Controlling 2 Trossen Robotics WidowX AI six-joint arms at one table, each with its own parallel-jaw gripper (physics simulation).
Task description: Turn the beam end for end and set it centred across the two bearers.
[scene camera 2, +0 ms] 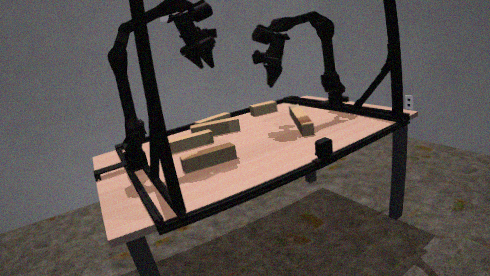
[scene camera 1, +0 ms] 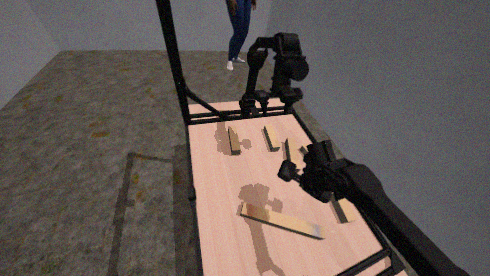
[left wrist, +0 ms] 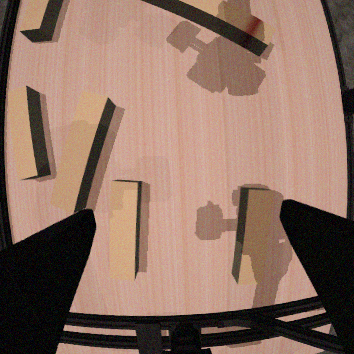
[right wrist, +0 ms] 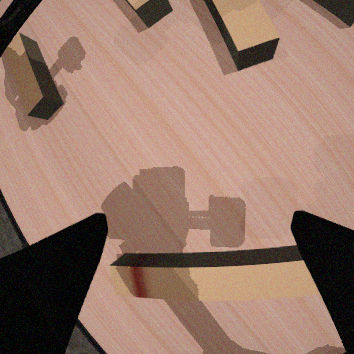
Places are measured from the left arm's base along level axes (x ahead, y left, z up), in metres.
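Pixels of known places: left gripper, between the fingertips: (scene camera 2: pixel 207 68) (scene camera 1: pixel 275 115) (left wrist: pixel 188 214); right gripper, between the fingertips: (scene camera 2: pixel 269 86) (scene camera 1: pixel 292 182) (right wrist: pixel 201 222); left arm's base, origin of its link: (scene camera 2: pixel 137 167) (scene camera 1: pixel 244 113) (left wrist: pixel 184 334); right arm's base, origin of its link: (scene camera 2: pixel 336 104).
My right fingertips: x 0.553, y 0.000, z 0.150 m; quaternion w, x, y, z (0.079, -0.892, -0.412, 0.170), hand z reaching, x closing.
For each thing: its middle in the pictures, then the offset to it from my right fingertips.
- long pale beam, middle of its body: (right wrist: pixel 246 273) (scene camera 2: pixel 300 118) (scene camera 1: pixel 281 221) dx +0.101, dy -0.037, dz -0.147 m
- angled block, middle of its body: (left wrist: pixel 82 151) (scene camera 2: pixel 215 128) (scene camera 1: pixel 291 154) dx -0.184, dy +0.163, dz -0.144 m
- further block, middle of its body: (left wrist: pixel 42 10) (scene camera 2: pixel 263 108) (scene camera 1: pixel 342 207) dx +0.129, dy +0.268, dz -0.145 m
The long pale beam (scene camera 1: pixel 282 221) (scene camera 2: pixel 301 120) (left wrist: pixel 205 21) (right wrist: pixel 250 282) lies slantwise on the table, apart from the bearers. Its red band is at the left end in scene camera 1, in shadow; a faint blue band is at the right end. One bearer (scene camera 1: pixel 233 141) (scene camera 2: pixel 208 157) (left wrist: pixel 255 235) (right wrist: pixel 37 75) and the other bearer (scene camera 1: pixel 271 138) (scene camera 2: pixel 192 141) (left wrist: pixel 125 230) (right wrist: pixel 155 11) stand roughly parallel, with a gap between. My left gripper (scene camera 2: pixel 208 66) (left wrist: pixel 188 214) is open and empty, high above the bearers. My right gripper (scene camera 2: pixel 271 85) (right wrist: pixel 201 222) is open and empty above the beam.
An angled block (scene camera 1: pixel 294 155) (scene camera 2: pixel 215 126) (left wrist: pixel 82 150) (right wrist: pixel 250 30) stands beside the bearers. Another block (scene camera 2: pixel 212 118) (left wrist: pixel 30 135) is behind it. A further block (scene camera 1: pixel 342 210) (scene camera 2: pixel 263 108) (left wrist: pixel 42 20) is near the table's far edge in scene camera 2. Black rails border the table.
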